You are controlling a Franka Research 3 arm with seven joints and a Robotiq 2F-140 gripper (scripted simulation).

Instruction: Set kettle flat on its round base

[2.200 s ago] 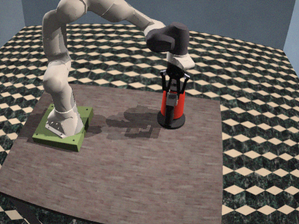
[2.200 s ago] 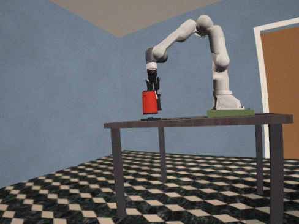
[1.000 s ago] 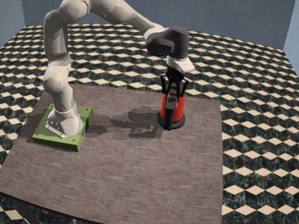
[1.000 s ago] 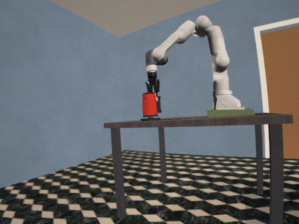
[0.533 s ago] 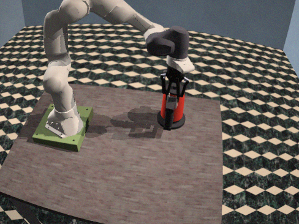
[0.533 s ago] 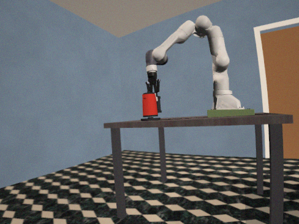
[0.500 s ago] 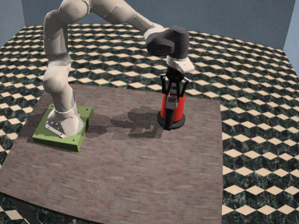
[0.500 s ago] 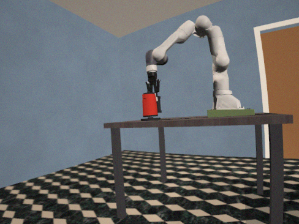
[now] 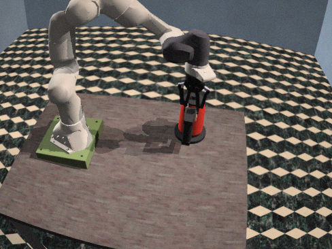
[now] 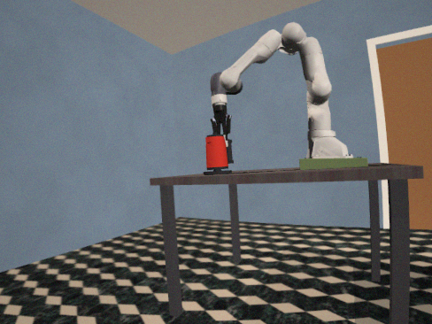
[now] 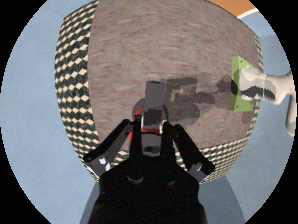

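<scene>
Now: hand 30 mm to the right of the red kettle and 60 mm above it. Also, from my hand: round kettle base 10 mm behind, 60 mm to the left, 170 mm below.
</scene>
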